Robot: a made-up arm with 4 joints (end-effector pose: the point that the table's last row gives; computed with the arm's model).
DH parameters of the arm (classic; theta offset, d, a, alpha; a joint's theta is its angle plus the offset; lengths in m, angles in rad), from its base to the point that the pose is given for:
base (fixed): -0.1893 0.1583 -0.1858 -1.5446
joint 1: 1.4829 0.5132 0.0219 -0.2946
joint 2: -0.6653 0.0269 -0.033 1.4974
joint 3: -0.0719 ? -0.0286 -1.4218
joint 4: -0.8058 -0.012 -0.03 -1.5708
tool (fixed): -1.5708 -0.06 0 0
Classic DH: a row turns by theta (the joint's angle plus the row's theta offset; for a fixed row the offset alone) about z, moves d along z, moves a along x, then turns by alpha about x.
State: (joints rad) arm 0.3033 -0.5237 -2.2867 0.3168
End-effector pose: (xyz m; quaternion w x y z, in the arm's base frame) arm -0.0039 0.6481 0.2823 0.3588 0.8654 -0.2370 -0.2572
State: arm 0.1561 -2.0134 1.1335 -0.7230
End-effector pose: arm -0.2046 0.4795 0.1376 0.4336 -0.1500 0.5249 0.7169
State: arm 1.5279 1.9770 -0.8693 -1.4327
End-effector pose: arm -0.1205 0.6453 0.1104 0.5699 -0.0002 -0.7428 0.3512
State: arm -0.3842 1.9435 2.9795 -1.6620
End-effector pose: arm -0.0439 0.5579 0.1012 0.5100 -0.6577 0.3990 -0.3847
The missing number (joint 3, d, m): 0.1248
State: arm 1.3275 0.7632 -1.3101 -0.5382
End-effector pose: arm -0.0107 0.6787 0.1232 0.0124 -0.2472 -0.7338 0.6326
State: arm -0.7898 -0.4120 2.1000 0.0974
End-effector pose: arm -0.1050 0.5305 0.3130 0.0041 0.2321 -0.9604 -0.1543
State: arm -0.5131 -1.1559 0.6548 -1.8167
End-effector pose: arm -0.1567 0.5433 0.1472 0.4606 -0.2282 0.0744 0.8545
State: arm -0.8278 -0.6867 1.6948 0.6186
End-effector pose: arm -0.1897 0.5368 0.2954 0.2544 -0.0564 0.9639 -0.0544
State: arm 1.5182 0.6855 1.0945 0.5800
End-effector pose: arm -0.0288 0.5554 -0.0032 0.9778 0.0365 -0.0758 0.1918
